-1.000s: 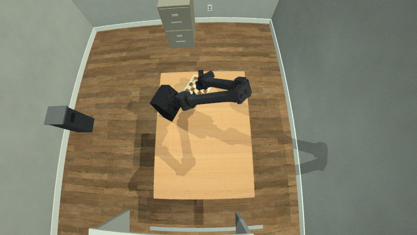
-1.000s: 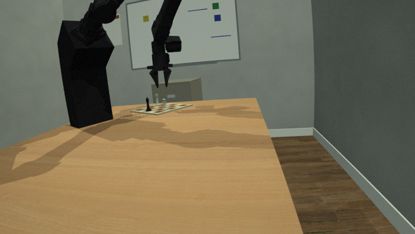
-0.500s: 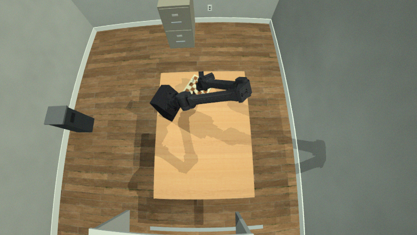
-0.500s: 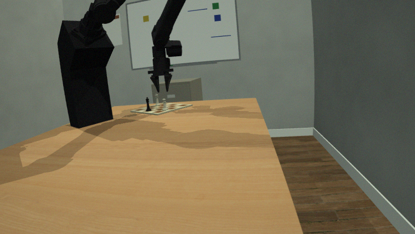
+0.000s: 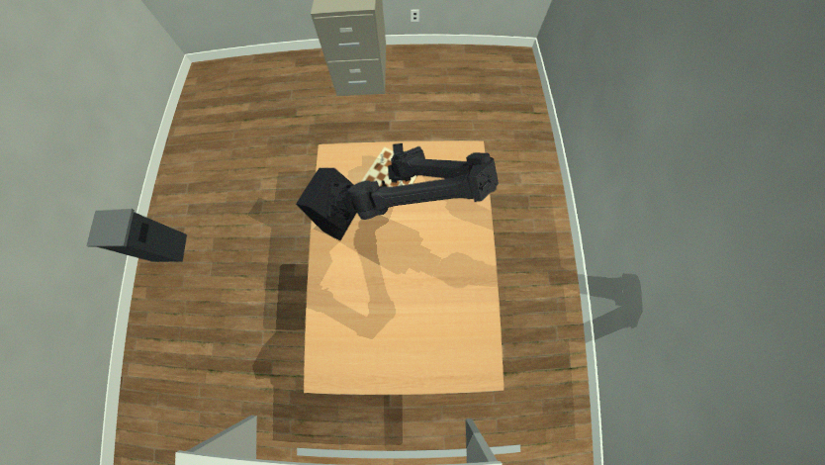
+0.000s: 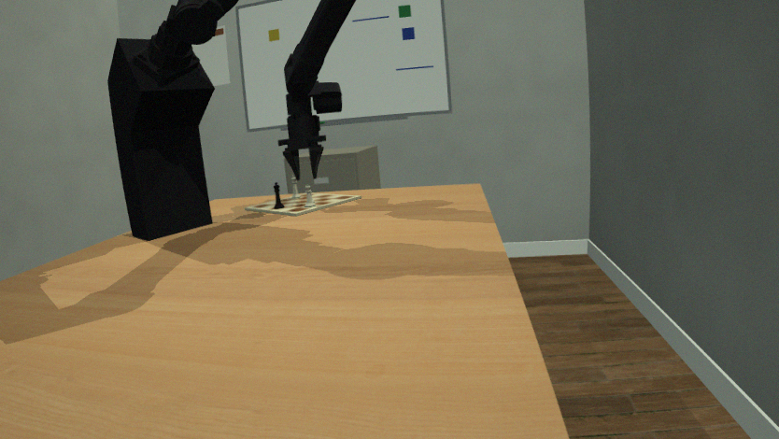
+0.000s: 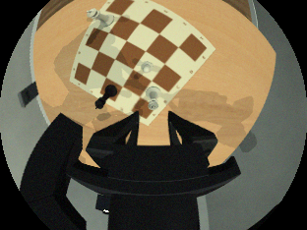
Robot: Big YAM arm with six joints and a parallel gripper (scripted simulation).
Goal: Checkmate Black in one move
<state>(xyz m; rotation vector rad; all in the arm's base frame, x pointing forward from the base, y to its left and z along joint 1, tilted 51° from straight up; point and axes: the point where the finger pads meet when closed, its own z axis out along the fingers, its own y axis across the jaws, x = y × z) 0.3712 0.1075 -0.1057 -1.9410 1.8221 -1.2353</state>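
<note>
Now: hand 60 mm above the short white piece and 50 mm to the right of it. From my hand the other things lie so: black king (80 mm behind, 40 mm below, 20 mm to the left); tall white piece (160 mm to the left, 50 mm behind, 40 mm below); chessboard (80 mm to the left, 80 mm below, 30 mm behind).
</note>
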